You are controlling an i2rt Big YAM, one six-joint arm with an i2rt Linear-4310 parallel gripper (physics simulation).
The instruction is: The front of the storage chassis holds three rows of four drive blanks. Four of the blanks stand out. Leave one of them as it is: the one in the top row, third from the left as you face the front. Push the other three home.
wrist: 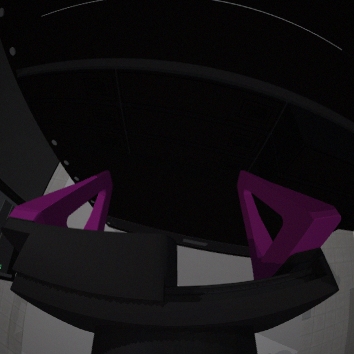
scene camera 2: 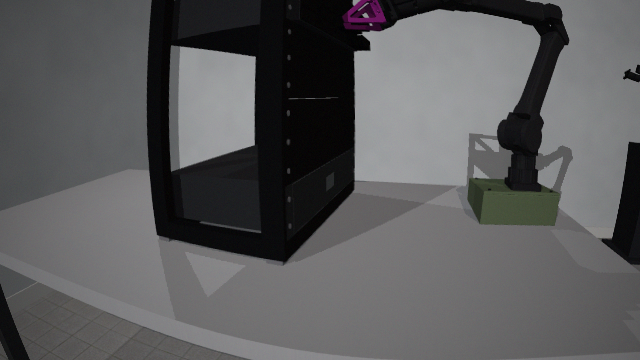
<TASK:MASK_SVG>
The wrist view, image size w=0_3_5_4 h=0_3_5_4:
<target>my gripper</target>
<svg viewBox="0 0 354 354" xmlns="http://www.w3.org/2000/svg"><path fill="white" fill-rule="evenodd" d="M0 227L2 234L19 252L11 268L16 274L10 290L44 312L77 328L94 332L91 354L257 354L254 333L272 328L307 311L339 290L320 248L341 219L336 208L331 204L272 183L245 170L239 171L237 191L249 247L253 280L222 284L177 286L177 243L172 237L160 233L103 231L112 190L109 170L104 170L72 185L16 205ZM97 194L92 211L83 229L67 227L66 220L68 215ZM251 193L282 217L282 226L273 241L258 214Z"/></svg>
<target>black rack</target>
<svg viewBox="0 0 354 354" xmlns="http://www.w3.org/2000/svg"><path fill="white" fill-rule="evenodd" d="M251 193L258 214L273 241L282 226L282 217ZM98 193L87 200L92 207ZM0 0L0 40L24 100L54 154L74 183L104 170L109 170L112 190L105 220L107 226L125 232L165 234L172 237L177 245L250 257L237 191L239 171L245 170L272 183L333 205L341 216L339 223L333 231L336 229L354 231L354 0Z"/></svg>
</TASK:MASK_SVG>
